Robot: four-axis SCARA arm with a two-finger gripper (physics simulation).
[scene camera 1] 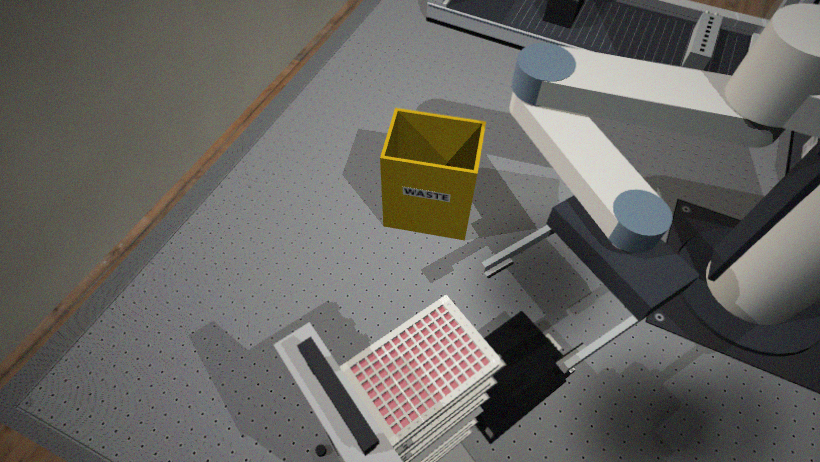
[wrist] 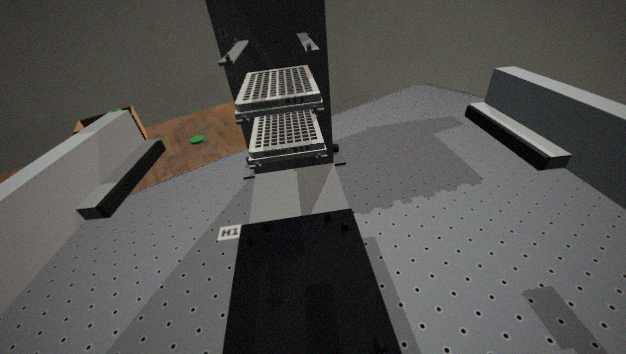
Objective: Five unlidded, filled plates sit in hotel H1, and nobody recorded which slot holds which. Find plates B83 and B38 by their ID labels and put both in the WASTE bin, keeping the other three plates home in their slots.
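Frame: origin at the arm's base, x ahead, y left, z up, level; centimetres.
Seen in the pictures: gripper, fingertip midpoint: point(scene camera 1: 520, 315) point(wrist: 312, 109); arm's base, link origin: point(scene camera 1: 744, 291).
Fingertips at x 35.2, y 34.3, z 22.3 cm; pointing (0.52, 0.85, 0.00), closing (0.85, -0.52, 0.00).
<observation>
Offsets run from my fingertips to a thing's top centre. Level surfaces: height alone.
Hotel H1 point(scene camera 1: 316, 375) point(wrist: 267, 25) is a tall tower at the bottom of the scene view. Its top plate {dx +6.9, dy +17.7, dz +17.8 cm} point(scene camera 1: 421, 370) has pink-filled wells; edges of several plates show under it. The wrist view shows an upper plate {dx +6.9, dy +17.7, dz -3.5 cm} point(wrist: 280, 87) and a lower plate {dx +6.9, dy +17.7, dz -8.8 cm} point(wrist: 287, 134), with empty slot brackets above; their front ID labels are too blurred to read surely. The yellow WASTE bin {dx +23.6, dy -24.5, dz -1.0 cm} point(scene camera 1: 425, 200) stands upright behind the hotel; its visible inside shows no plate. My gripper point(scene camera 1: 532, 316) point(wrist: 312, 109) is open and empty, in front of the hotel and apart from the plates.
A low black stand point(scene camera 1: 519, 378) point(wrist: 300, 285) lies before the hotel, beside the H1 tag {dx -4.4, dy +17.3, dz -21.0 cm} point(wrist: 229, 232). A dark grooved deck {dz -16.1 cm} point(scene camera 1: 504, 22) runs along the back. The robot's column point(scene camera 1: 774, 264) is at the right. A green disc point(wrist: 198, 139) lies on the wooden floor.
</observation>
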